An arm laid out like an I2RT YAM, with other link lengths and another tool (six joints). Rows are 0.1 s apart.
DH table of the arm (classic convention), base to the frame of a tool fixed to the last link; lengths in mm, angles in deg. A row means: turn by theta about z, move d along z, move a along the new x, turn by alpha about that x. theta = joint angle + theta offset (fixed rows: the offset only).
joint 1: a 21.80, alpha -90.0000, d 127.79, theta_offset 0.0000
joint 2: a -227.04, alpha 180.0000, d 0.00, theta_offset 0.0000
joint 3: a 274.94, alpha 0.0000, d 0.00, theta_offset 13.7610
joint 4: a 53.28, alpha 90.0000, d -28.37, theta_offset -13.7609
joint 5: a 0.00, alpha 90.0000, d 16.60, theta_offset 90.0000
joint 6: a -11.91, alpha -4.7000, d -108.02, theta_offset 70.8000
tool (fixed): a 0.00, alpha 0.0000, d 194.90, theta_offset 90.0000
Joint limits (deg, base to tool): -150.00..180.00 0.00..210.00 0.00..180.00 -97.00..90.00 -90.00..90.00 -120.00..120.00
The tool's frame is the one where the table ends.
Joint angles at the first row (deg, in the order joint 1, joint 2, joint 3, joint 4, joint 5, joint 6):
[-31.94, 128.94, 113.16, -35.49, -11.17, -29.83]
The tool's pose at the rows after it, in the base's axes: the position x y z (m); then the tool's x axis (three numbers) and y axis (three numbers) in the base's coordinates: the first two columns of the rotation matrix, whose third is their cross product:
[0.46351, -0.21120, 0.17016, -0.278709, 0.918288, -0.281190, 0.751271, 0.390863, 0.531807]
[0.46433, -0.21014, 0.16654, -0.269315, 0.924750, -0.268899, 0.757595, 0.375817, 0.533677]
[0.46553, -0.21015, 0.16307, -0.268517, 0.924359, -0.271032, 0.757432, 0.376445, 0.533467]
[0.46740, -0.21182, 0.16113, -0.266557, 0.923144, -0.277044, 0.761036, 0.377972, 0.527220]
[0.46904, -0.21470, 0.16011, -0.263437, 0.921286, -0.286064, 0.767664, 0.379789, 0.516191]
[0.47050, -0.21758, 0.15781, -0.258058, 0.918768, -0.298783, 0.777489, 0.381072, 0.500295]
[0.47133, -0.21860, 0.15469, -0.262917, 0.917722, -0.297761, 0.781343, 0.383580, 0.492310]
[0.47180, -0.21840, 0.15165, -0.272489, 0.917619, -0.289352, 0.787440, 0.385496, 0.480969]
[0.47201, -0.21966, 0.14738, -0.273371, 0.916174, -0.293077, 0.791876, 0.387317, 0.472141]
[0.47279, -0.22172, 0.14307, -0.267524, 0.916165, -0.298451, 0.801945, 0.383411, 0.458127]
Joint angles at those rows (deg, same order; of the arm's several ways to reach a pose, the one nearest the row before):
[-31.89, 129.16, 112.15, -35.25, -12.11, -28.99]
[-31.73, 129.45, 111.90, -35.05, -12.00, -28.03]
[-31.64, 129.79, 111.68, -34.38, -11.86, -27.98]
[-31.60, 130.56, 112.51, -34.45, -11.31, -28.10]
[-31.64, 131.45, 113.80, -34.95, -10.46, -28.39]
[-31.62, 132.32, 114.85, -35.23, -9.15, -28.66]
[-31.63, 133.10, 115.55, -35.63, -8.95, -29.00]
[-31.57, 133.96, 116.53, -36.74, -8.85, -29.36]
[-31.59, 134.46, 116.53, -36.48, -8.36, -29.63]
[-31.57, 135.26, 117.07, -36.56, -7.30, -29.62]

